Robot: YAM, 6 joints.
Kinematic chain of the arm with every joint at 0, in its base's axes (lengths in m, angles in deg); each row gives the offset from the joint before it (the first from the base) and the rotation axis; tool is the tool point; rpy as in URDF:
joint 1: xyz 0 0 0.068 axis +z
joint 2: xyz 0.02 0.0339 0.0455 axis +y
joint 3: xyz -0.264 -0.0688 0 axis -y
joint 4: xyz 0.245 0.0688 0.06 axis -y
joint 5: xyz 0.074 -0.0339 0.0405 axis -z
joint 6: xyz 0.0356 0 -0.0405 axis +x
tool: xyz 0 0 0 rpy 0 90 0
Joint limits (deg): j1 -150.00..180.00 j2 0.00..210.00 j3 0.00..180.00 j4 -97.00..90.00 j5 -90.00..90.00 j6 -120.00..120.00
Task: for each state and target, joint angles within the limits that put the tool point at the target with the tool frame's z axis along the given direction. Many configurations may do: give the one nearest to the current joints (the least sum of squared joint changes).
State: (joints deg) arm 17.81 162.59 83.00 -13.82 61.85 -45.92
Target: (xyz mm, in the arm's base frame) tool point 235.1 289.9 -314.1 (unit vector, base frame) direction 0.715 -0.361 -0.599
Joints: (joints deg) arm 55.30 201.72 118.77 3.38 52.49 -45.92
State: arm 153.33 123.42 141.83 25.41 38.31 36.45
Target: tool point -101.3 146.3 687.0 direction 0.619 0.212 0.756
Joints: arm 131.63 104.97 152.55 60.90 37.13 36.45
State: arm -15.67 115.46 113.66 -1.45 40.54 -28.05
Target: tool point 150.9 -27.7 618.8 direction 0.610 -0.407 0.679
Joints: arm -5.84 65.40 99.67 12.05 20.06 -28.05
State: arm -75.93 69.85 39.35 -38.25 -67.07 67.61
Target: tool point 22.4 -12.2 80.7 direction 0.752 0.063 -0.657
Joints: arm -106.79 39.66 0.11 -73.34 -44.54 67.61
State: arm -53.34 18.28 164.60 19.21 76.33 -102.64
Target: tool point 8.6 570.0 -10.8 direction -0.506 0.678 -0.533
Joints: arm -92.79 0.15 179.96 39.43 32.58 -102.64
